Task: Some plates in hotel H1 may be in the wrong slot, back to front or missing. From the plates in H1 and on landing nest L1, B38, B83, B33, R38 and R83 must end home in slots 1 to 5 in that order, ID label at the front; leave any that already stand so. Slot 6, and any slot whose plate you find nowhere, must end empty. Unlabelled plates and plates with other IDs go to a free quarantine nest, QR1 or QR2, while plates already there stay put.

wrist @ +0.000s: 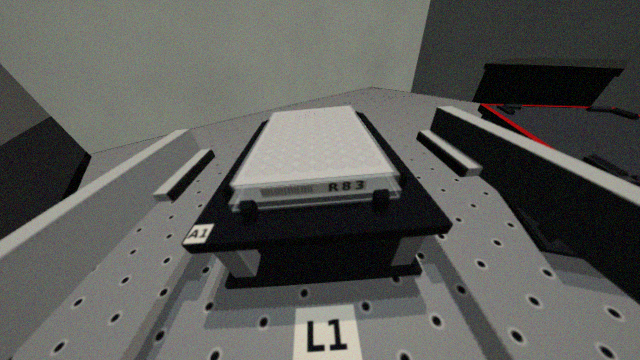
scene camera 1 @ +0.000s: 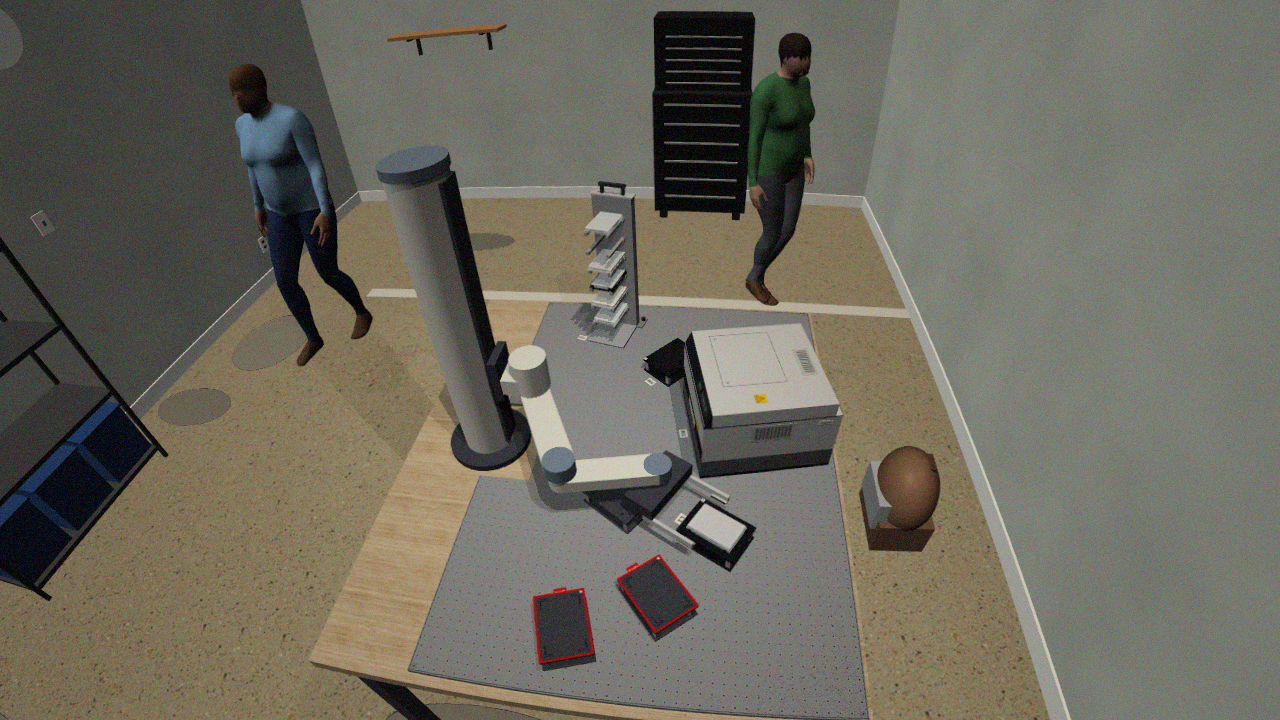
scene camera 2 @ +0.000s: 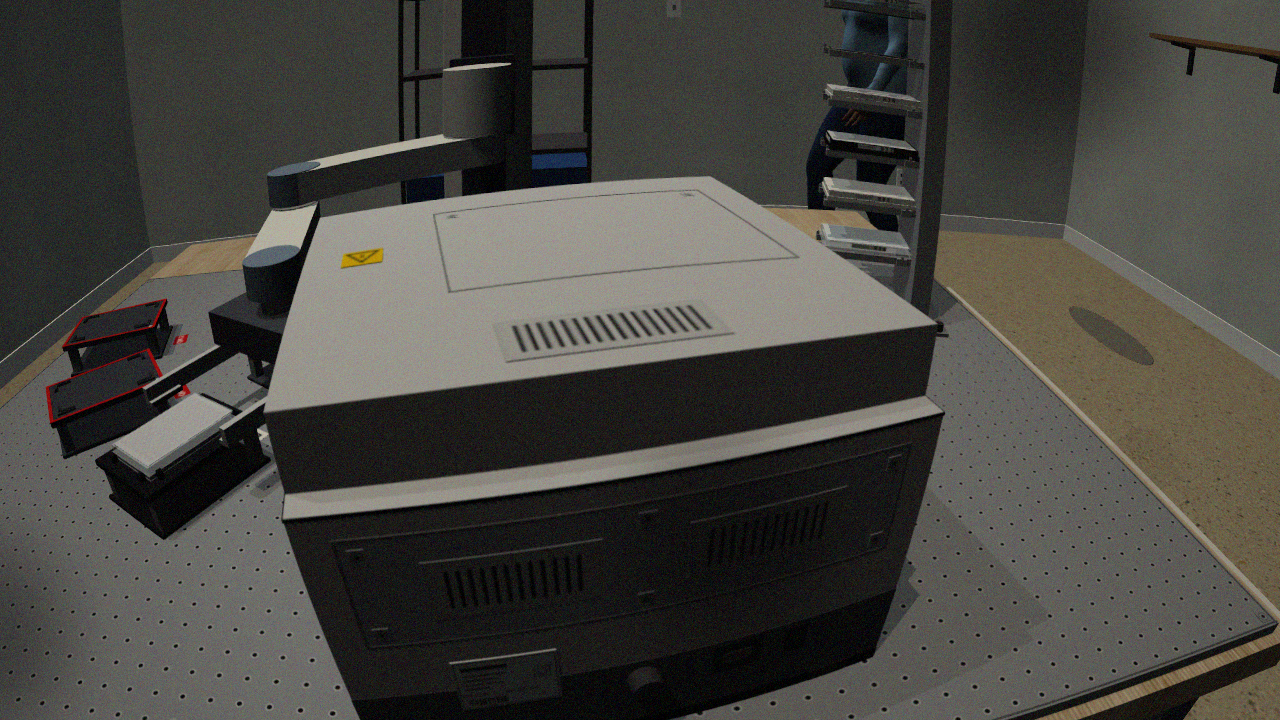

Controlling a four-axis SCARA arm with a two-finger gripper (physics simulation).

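Plate R83 (scene camera 1: 718, 528) (scene camera 2: 174, 434) (wrist: 310, 145) lies flat on black nest L1 (scene camera 2: 170, 501) (wrist: 320, 225), its R83 label facing the wrist camera. My gripper (scene camera 1: 708, 522) (scene camera 2: 186, 413) (wrist: 313, 132) is open and empty; its fingertips stand apart, one to each side of the plate's near part. Hotel H1 (scene camera 1: 626, 259) (scene camera 2: 930, 179) holds several plates, one dark plate (scene camera 2: 868, 145) among light ones; their IDs are unreadable. The second shelf from the top (scene camera 2: 872, 57) shows no plate. Red-rimmed nests QR1 (scene camera 1: 657, 592) (scene camera 2: 107, 385) and QR2 (scene camera 1: 563, 626) (scene camera 2: 120, 322) bear no plate.
A large grey device (scene camera 1: 760, 358) (scene camera 2: 581, 358) stands between L1 and the hotel. A small black nest (scene camera 1: 666, 360) is beside it. Another dark stand (scene camera 1: 611, 510) is partly hidden under the gripper body. The arm's column (scene camera 1: 447, 313) rises at the left. Two people stand beyond the table.
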